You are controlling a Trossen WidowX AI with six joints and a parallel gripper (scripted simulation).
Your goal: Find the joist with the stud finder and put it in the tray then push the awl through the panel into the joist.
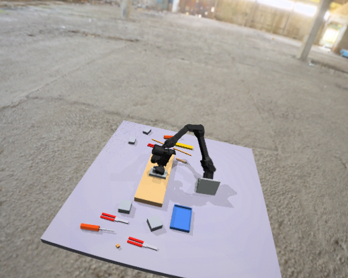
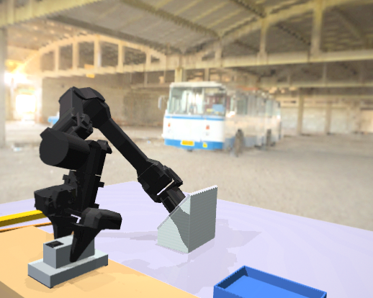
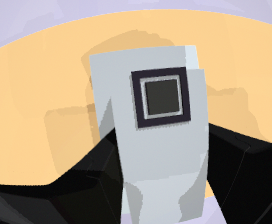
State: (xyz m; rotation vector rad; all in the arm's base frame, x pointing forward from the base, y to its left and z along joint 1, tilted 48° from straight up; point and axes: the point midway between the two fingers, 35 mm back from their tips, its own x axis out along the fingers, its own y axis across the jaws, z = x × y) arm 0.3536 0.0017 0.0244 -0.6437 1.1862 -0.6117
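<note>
Now: gripper tip 190 mm past the blue tray, 320 mm to the right of it and 50 mm above it. From my gripper tip the other things lie so: wooden-handled awl 200 mm behind, 220 mm to the right, 60 mm below; then grey stud finder 10 mm ahead, 20 mm above; then yellow bar 190 mm behind, 430 mm to the right, 60 mm below.
</note>
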